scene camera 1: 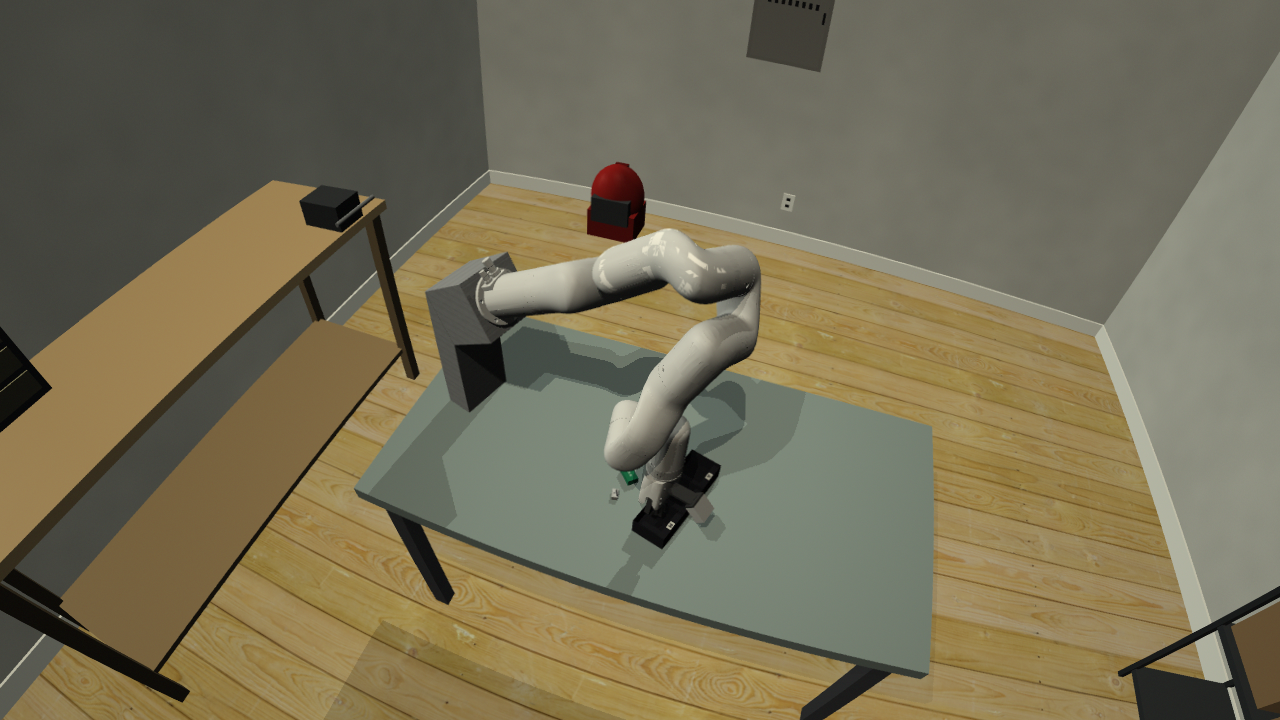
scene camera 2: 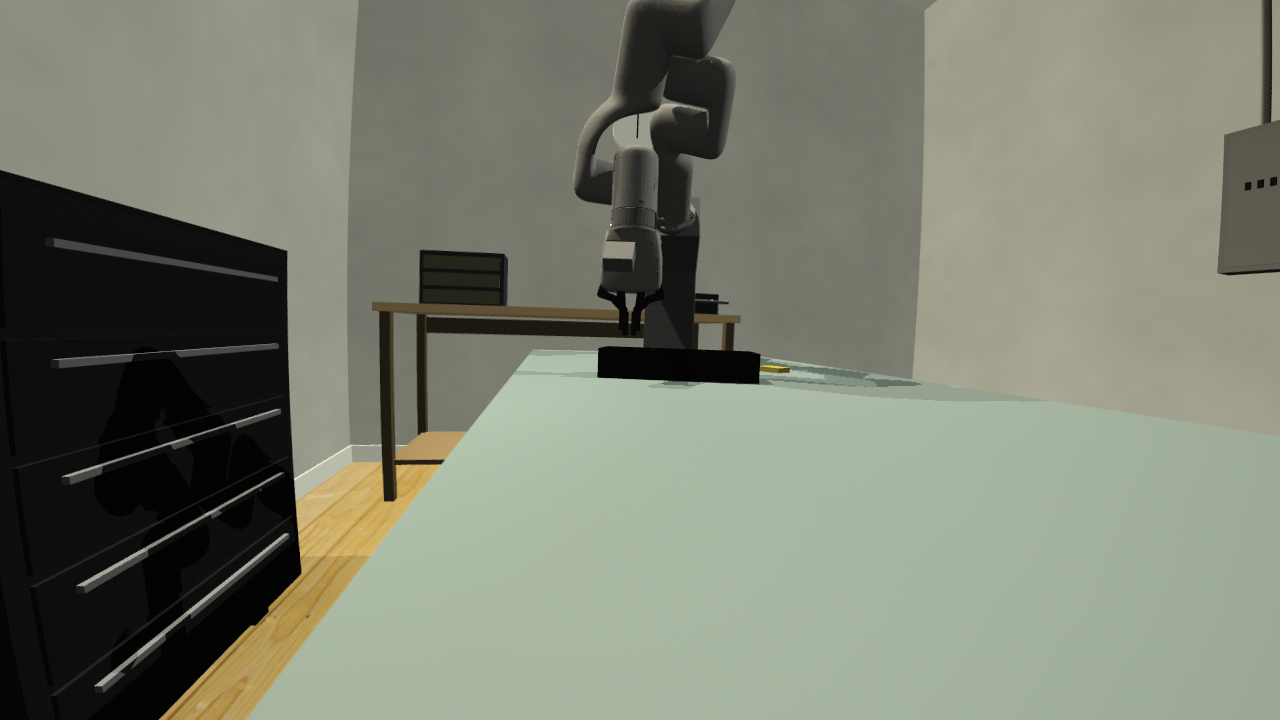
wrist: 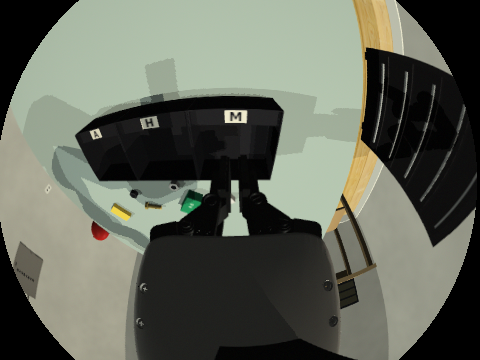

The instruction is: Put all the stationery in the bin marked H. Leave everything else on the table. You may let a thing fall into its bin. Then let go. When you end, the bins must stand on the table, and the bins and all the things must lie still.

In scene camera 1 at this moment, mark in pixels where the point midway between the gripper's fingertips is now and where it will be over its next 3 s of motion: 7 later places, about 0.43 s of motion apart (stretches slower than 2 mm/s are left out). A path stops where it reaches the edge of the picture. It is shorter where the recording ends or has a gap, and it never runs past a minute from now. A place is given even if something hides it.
My gripper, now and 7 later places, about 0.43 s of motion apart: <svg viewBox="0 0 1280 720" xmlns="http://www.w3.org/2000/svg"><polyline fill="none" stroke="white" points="657,510 661,504 674,487 677,484 676,490 675,496 675,497 675,495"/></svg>
